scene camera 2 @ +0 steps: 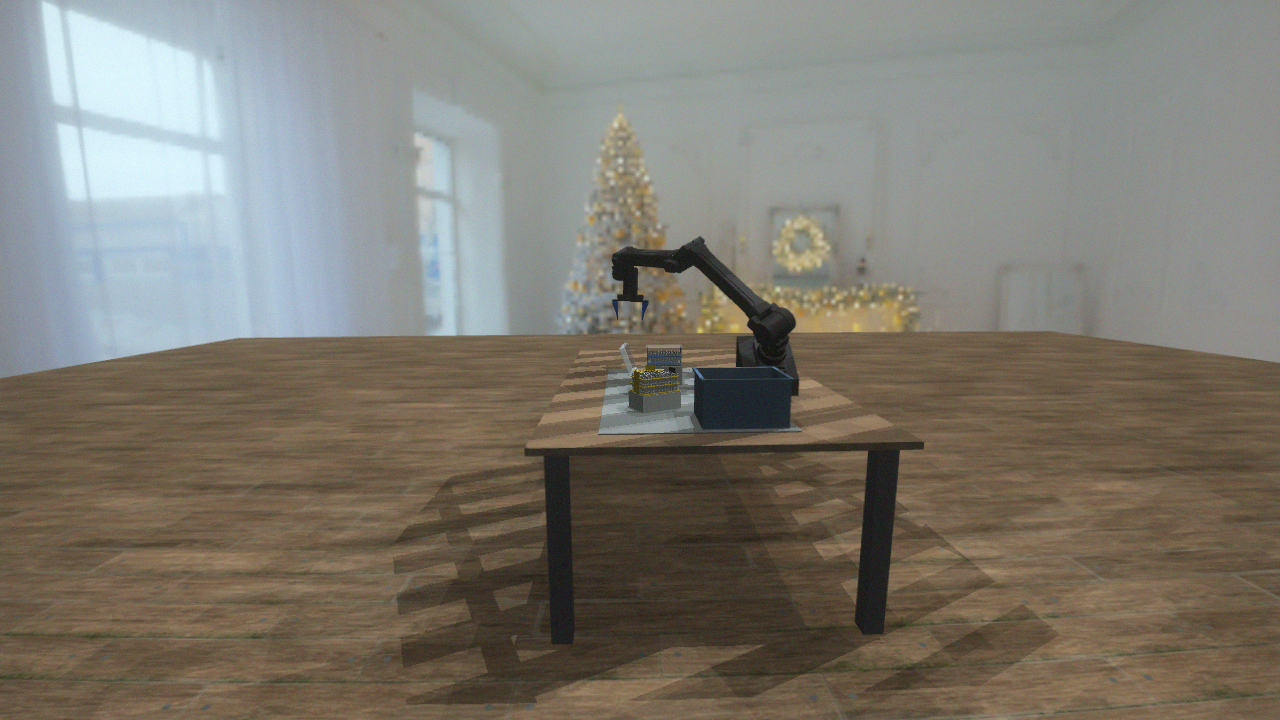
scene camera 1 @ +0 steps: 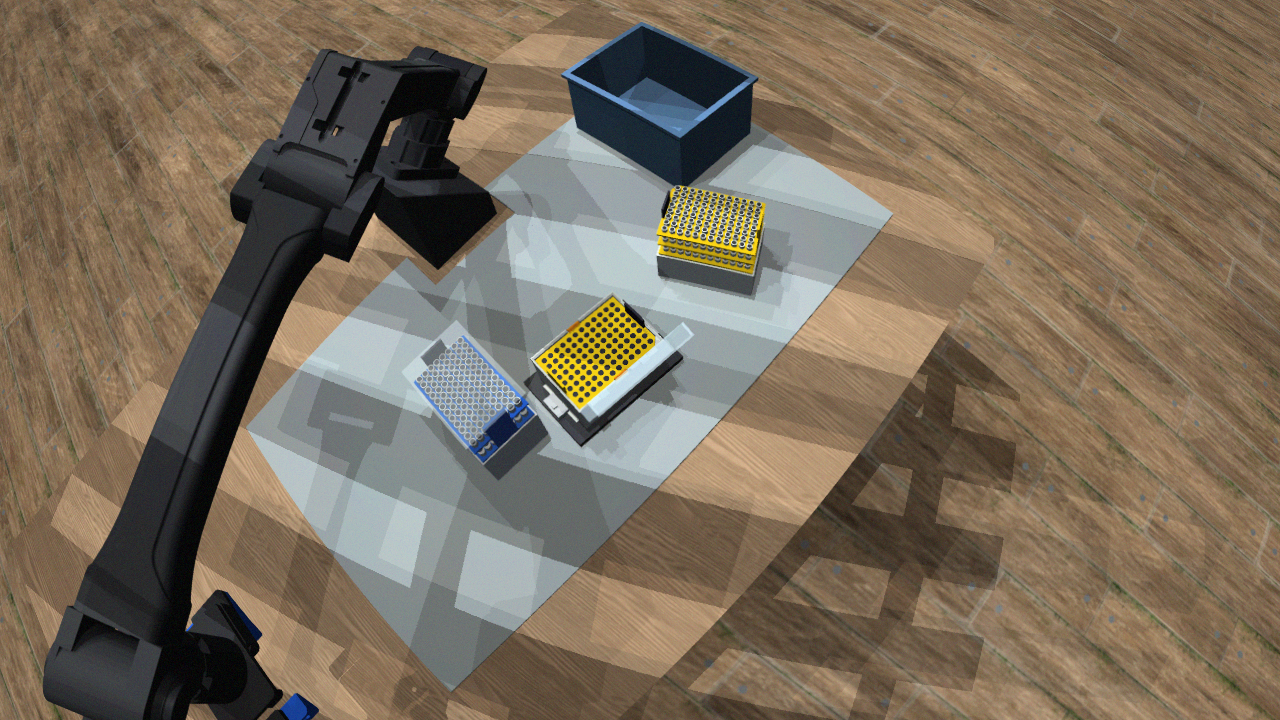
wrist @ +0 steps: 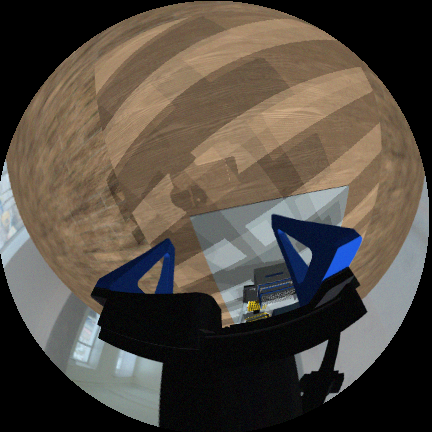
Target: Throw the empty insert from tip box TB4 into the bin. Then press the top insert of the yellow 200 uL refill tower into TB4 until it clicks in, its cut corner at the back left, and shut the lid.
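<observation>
The tip box TB4 has a dark base, and its pale lid stands open. The yellow insert sits in it, its holes dark and without tips. The yellow refill tower stands on a grey base, with stacked inserts full of tips. The blue bin stands behind the tower in scene camera 1. My gripper is open and empty, pointing down high above the table, away from TB4, the tower and the bin. The cut corners are too small to tell.
A blue-and-grey tip box stands close beside TB4. The boxes and bin stand on a grey mat on the wooden table. The black arm base stands at the mat's edge.
</observation>
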